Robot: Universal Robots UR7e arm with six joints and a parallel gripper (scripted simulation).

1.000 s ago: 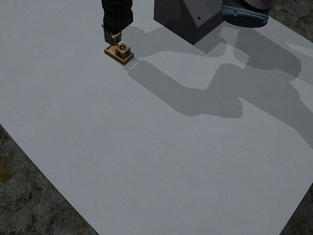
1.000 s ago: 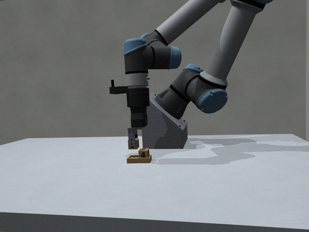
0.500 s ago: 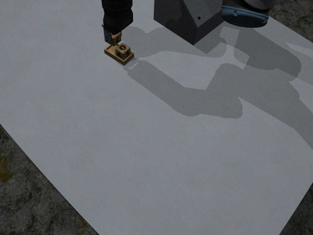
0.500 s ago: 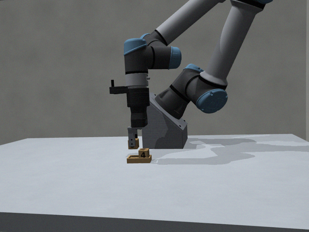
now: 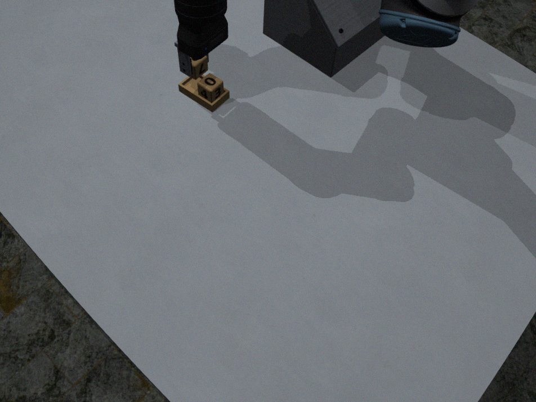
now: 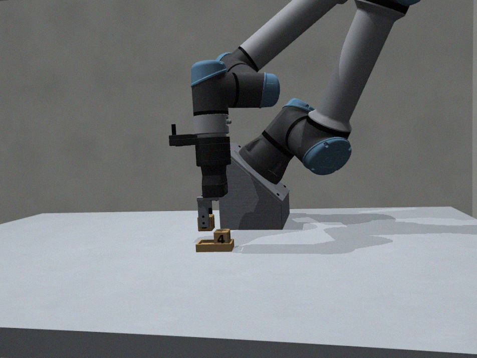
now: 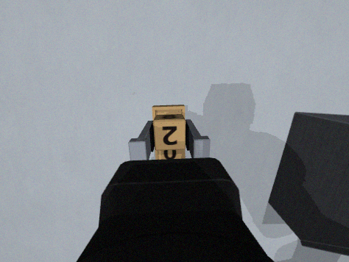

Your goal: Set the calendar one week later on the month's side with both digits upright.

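The wooden tray is 20 mm to the left of my hand and 60 mm below it.
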